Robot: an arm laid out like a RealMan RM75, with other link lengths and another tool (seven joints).
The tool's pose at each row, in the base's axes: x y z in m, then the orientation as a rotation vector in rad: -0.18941 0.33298 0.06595 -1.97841 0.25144 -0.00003; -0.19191 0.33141 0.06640 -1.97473 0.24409 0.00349; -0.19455 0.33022 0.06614 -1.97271 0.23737 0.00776; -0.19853 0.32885 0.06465 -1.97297 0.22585 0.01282; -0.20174 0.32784 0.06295 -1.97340 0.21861 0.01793; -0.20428 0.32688 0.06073 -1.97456 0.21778 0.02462
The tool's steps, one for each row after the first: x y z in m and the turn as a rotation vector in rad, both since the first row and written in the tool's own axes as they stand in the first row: -0.00222 0.00064 -0.00189 0.00382 -0.00615 -0.00322; -0.00456 0.00181 -0.00317 0.00588 -0.01242 -0.00581; -0.00804 0.00439 -0.00425 0.00588 -0.02132 -0.01162; -0.01080 0.00689 -0.00483 0.00541 -0.02826 -0.01441; -0.01286 0.00971 -0.00508 0.00367 -0.03326 -0.01203
